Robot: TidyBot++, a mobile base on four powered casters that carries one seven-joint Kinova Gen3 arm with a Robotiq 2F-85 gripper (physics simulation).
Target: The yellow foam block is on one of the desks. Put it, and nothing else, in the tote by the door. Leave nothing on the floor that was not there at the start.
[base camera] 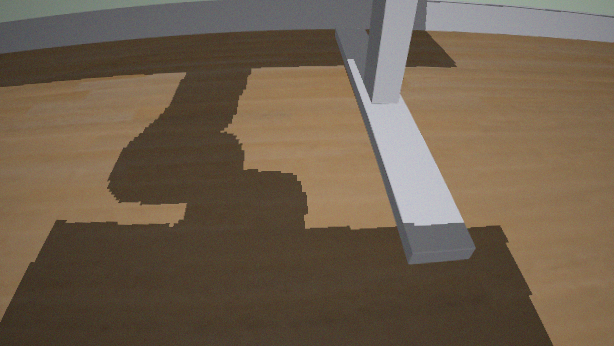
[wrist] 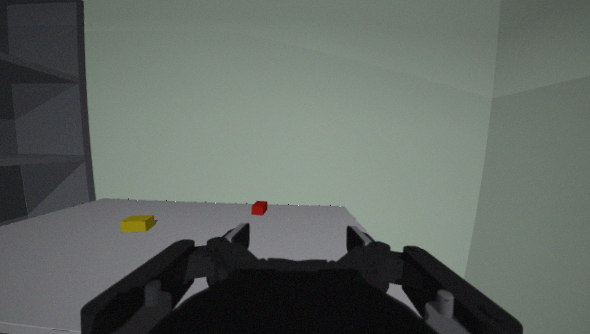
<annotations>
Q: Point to a grey desk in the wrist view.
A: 64,259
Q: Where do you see a grey desk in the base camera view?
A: At 431,228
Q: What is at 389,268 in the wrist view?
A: My gripper.
</annotations>
